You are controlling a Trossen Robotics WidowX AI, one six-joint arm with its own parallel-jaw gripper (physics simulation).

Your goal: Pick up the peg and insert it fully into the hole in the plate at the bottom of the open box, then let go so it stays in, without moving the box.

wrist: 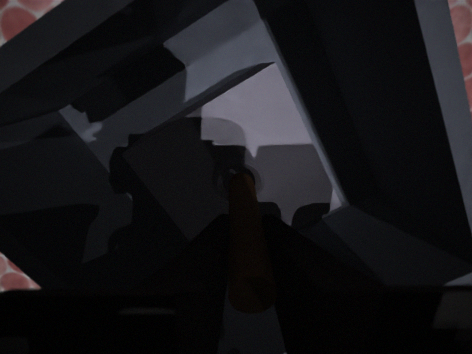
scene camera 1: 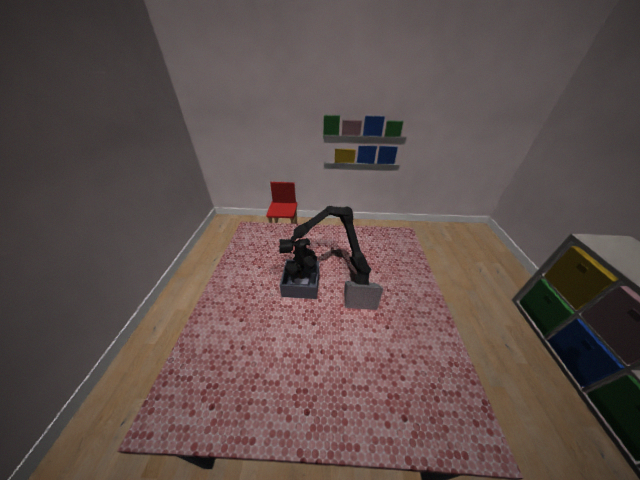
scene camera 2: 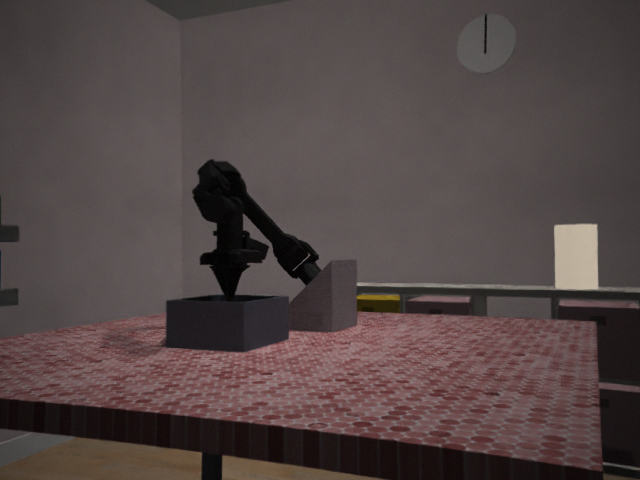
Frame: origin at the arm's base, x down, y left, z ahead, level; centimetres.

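Seen in the pictures: gripper, between the fingertips: (wrist: pixel 245 224) (scene camera 1: pixel 300 272) (scene camera 2: pixel 229 297); arm's base, origin of its link: (scene camera 1: pixel 362 283) (scene camera 2: pixel 319 284).
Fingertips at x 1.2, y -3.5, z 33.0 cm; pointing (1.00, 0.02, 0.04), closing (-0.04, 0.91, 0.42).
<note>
Offsets run from my fingertips to a thing's top centre. "*": to the spot under its first point. Level surfaces: height alone.
The orange-brown peg {dx -3.8, dy +0.0, dz +0.0 cm} (wrist: pixel 248 255) is between the fingers of my gripper (scene camera 2: pixel 229 297) (wrist: pixel 245 224), which is shut on it. The fingertips are at about the rim height of the dark grey open box {dx +0.2, dy +0.1, dz -0.1 cm} (scene camera 1: pixel 299 290) (scene camera 2: pixel 206 322) in scene camera 2; the box wall hides the peg there. In the wrist view the pale square plate {dx +3.9, dy +0.1, dz -0.1 cm} (wrist: pixel 265 110) lies in the box, partly in shadow. The peg's far end overlaps the ringed hole {* dx +4.0, dy +1.1, dz +0.3 cm} (wrist: pixel 258 181) in the plate; whether the tip has entered it I cannot tell.
The box walls surround the peg and plate. The arm's grey wedge-shaped base block (scene camera 1: pixel 362 296) (scene camera 2: pixel 343 294) stands beside the box on the red-patterned table {dx +10.0 cm} (scene camera 1: pixel 310 382) (scene camera 2: pixel 413 382). A red chair (scene camera 1: pixel 282 201) is beyond the table's far edge.
</note>
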